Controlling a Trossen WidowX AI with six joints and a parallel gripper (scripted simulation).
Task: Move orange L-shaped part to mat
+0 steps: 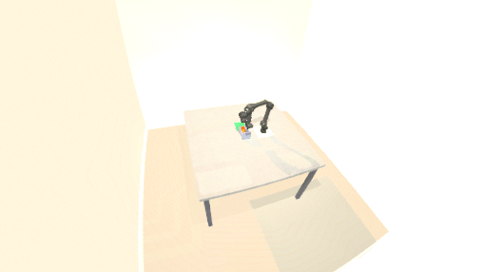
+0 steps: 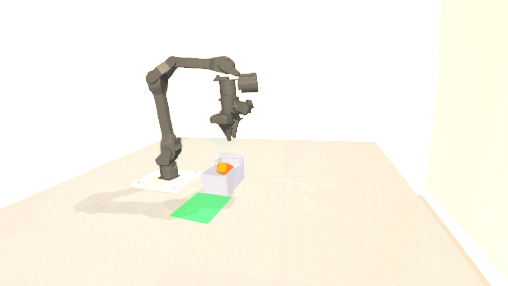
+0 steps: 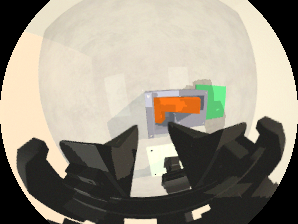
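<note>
Now: gripper tip 100 mm above the orange L-shaped part, 50 mm to the left of it and 10 mm past it.
</note>
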